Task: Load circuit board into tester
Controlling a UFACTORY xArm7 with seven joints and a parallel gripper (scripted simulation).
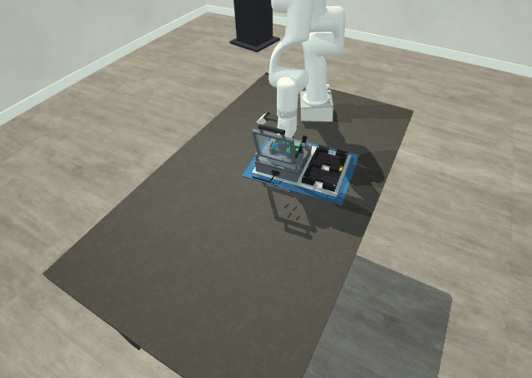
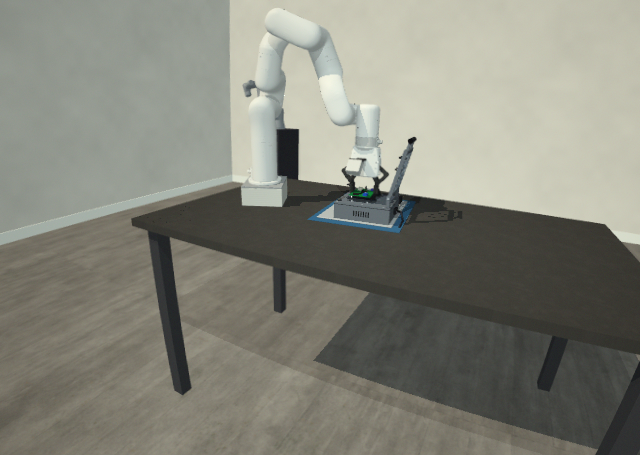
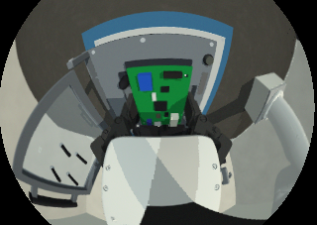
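My gripper is now right at the green circuit board. From my hand the other things lie so: tester plate 10 mm to the left, 10 mm below; tester 20 mm ahead, 50 mm to the left, 30 mm above; latch hook 70 mm behind, 40 mm to the left.
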